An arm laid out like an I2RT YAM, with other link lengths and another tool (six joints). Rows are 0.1 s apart.
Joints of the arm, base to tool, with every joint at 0 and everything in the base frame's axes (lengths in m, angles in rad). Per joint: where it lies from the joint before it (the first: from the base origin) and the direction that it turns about. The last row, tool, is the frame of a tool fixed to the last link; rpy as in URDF.
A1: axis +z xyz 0 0 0.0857
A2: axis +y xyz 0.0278 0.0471 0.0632
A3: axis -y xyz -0.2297 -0.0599 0
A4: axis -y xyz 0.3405 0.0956 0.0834
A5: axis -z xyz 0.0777 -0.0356 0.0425
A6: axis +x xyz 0.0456 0 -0.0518
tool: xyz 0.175 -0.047 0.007 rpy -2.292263 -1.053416 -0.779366
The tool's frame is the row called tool.
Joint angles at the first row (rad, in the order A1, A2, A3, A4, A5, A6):
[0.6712, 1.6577, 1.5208, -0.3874, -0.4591, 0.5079]
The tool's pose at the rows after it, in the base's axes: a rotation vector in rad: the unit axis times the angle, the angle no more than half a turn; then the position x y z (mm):
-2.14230 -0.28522 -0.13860 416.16 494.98 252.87
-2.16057 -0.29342 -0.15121 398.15 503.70 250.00
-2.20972 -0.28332 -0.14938 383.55 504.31 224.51
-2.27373 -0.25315 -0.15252 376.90 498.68 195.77
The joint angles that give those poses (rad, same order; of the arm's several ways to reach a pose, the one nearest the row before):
[0.7223, 1.6451, 1.5276, -0.3916, -0.4179, 0.5175]
[0.7700, 1.6238, 1.5017, -0.3882, -0.3641, 0.5224]
[0.8082, 1.6077, 1.4403, -0.3790, -0.3042, 0.5217]
[0.8337, 1.6081, 1.3929, -0.3790, -0.2375, 0.5221]

